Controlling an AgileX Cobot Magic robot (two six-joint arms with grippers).
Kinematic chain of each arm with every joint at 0, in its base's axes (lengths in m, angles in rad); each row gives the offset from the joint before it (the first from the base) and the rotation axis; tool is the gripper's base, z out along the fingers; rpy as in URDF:
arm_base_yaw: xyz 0 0 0.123 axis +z
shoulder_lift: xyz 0 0 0 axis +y
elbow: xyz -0.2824 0 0.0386 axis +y
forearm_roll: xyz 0.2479 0 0.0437 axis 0.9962 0 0.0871
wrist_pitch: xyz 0 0 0 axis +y
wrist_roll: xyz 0.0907 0 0.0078 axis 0.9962 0 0.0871
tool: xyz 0 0 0 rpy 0 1.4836 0
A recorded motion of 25 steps. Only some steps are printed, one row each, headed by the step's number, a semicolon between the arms.
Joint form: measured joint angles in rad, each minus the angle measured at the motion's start. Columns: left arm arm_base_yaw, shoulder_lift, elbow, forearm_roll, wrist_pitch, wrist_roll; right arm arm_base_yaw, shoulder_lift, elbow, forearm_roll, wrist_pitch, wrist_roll.
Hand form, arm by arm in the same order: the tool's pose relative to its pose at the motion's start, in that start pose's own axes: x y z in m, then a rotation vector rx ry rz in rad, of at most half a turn. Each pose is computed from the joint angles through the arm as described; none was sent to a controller.
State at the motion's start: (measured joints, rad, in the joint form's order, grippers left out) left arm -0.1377 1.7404 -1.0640 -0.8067 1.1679 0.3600; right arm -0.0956 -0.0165 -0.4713 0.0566 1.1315 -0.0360
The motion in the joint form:
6: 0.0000 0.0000 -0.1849 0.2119 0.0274 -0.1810; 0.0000 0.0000 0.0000 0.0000 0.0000 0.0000
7: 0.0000 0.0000 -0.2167 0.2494 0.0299 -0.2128; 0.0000 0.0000 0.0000 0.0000 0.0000 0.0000
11: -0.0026 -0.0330 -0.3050 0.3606 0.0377 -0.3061; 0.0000 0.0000 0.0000 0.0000 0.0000 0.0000
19: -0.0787 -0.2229 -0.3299 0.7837 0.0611 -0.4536; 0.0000 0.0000 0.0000 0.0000 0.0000 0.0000
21: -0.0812 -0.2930 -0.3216 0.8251 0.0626 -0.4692; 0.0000 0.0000 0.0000 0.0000 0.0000 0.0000
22: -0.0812 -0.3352 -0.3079 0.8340 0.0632 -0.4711; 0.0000 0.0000 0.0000 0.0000 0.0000 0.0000
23: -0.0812 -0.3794 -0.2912 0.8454 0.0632 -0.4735; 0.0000 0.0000 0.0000 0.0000 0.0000 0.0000
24: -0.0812 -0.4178 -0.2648 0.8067 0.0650 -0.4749; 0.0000 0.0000 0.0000 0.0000 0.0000 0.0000
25: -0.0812 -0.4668 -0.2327 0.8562 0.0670 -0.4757; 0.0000 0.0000 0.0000 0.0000 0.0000 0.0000
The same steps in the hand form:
6: -0.0225 -0.0134 -0.0340 -0.1749 -0.0701 0.0102; 0.0000 0.0000 0.0000 0.0000 0.0000 0.0000
7: -0.0262 -0.0157 -0.0404 -0.2068 -0.0897 0.0088; 0.0000 0.0000 0.0000 0.0000 0.0000 0.0000
11: -0.0301 -0.0299 -0.0672 -0.2984 -0.1782 0.0175; 0.0000 0.0000 0.0000 0.0000 0.0000 0.0000
19: 0.0091 -0.0582 -0.1181 -0.6655 -0.3395 0.1325; 0.0000 0.0000 0.0000 0.0000 0.0000 0.0000
21: 0.0257 -0.0664 -0.1340 -0.6939 -0.4034 0.1496; 0.0000 0.0000 0.0000 0.0000 0.0000 0.0000
22: 0.0366 -0.0699 -0.1407 -0.6979 -0.4312 0.1590; 0.0000 0.0000 0.0000 0.0000 0.0000 0.0000
23: 0.0482 -0.0726 -0.1471 -0.7042 -0.4592 0.1680; 0.0000 0.0000 0.0000 0.0000 0.0000 0.0000
24: 0.0591 -0.0754 -0.1468 -0.6638 -0.4657 0.1648; 0.0000 0.0000 0.0000 0.0000 0.0000 0.0000
25: 0.0722 -0.0727 -0.1522 -0.7102 -0.4850 0.1759; 0.0000 0.0000 0.0000 0.0000 0.0000 0.0000

